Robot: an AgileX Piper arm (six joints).
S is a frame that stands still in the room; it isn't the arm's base.
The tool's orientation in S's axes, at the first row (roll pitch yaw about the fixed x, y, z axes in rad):
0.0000, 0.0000, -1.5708
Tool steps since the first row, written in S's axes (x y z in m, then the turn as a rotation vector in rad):
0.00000, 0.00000, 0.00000, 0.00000, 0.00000, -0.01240
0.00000, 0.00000, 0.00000, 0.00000, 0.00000, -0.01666
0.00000, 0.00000, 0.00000, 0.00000, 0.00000, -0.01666
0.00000, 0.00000, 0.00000, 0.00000, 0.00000, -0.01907
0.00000, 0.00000, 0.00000, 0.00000, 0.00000, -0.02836
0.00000, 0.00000, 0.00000, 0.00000, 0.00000, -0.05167
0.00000, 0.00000, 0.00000, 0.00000, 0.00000, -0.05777
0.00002, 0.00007, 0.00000, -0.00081, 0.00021, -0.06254
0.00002, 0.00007, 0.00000, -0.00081, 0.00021, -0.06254
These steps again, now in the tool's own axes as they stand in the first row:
0.00000, 0.00000, 0.00000, 0.00000, 0.00000, -0.01240
0.00000, 0.00000, 0.00000, 0.00000, 0.00000, -0.01666
0.00000, 0.00000, 0.00000, 0.00000, 0.00000, -0.01666
0.00000, 0.00000, 0.00000, 0.00000, 0.00000, -0.01907
0.00000, 0.00000, 0.00000, 0.00000, 0.00000, -0.02836
0.00000, 0.00000, 0.00000, 0.00000, 0.00000, -0.05167
0.00000, 0.00000, 0.00000, 0.00000, 0.00000, -0.05777
-0.00007, 0.00002, 0.00000, -0.00021, -0.00081, -0.06254
-0.00007, 0.00002, 0.00000, -0.00021, -0.00081, -0.06254

